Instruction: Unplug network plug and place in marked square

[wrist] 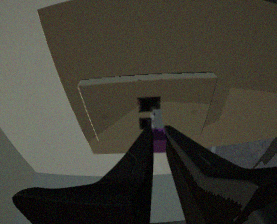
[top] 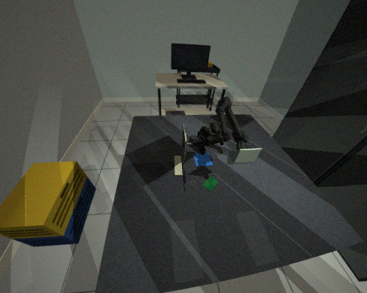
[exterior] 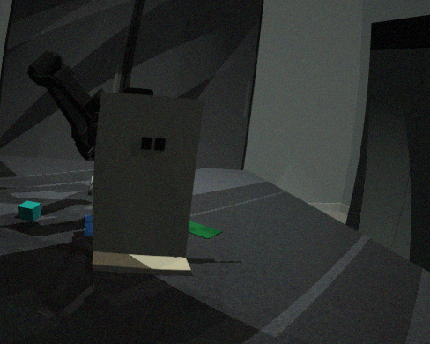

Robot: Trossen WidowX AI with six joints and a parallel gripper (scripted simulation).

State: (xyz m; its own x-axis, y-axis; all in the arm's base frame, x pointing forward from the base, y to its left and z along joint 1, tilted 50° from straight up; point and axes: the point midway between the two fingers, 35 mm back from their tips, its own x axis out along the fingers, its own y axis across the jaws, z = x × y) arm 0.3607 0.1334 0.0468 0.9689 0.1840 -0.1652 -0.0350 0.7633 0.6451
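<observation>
My gripper tip is 5 cm short of the upright panel and 8 cm above it. From my gripper tip the other things lie so: purple-and-white plug (right at my gripper tip); then teal cube (13 cm behind, 26 cm to the right, 19 cm below).
</observation>
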